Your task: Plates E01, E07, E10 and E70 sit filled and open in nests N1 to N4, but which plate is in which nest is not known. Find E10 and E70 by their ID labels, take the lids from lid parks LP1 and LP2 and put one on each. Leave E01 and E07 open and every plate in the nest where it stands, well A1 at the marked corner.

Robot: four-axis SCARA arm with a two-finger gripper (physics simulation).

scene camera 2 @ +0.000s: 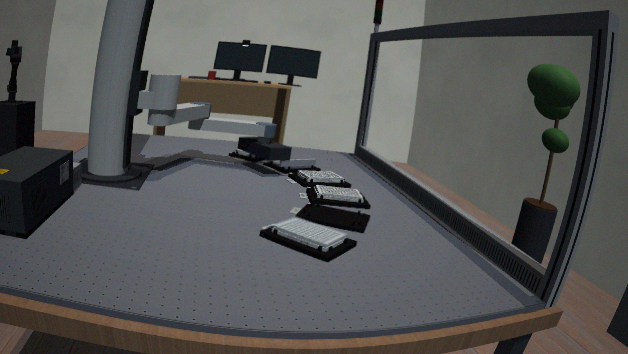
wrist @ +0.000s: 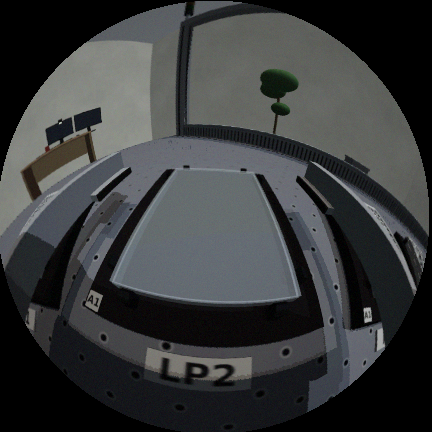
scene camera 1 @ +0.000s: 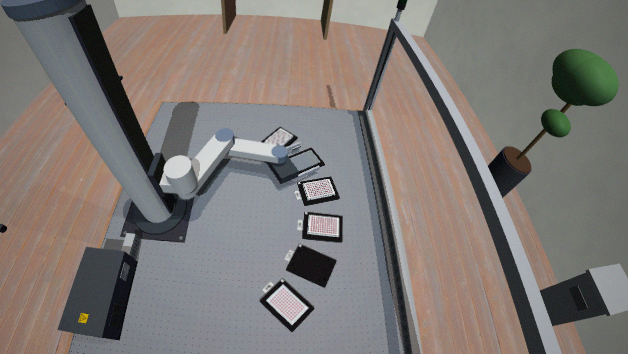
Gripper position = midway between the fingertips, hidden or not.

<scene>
In view: my gripper (scene camera 2: 298, 156), a clear lid (scene camera 2: 315, 233), a clear lid (wrist: 209, 237), a lid park LP1 (scene camera 2: 323, 215), a nest N4 (scene camera 2: 267, 233) and a lid park LP2 (wrist: 220, 326).
</scene>
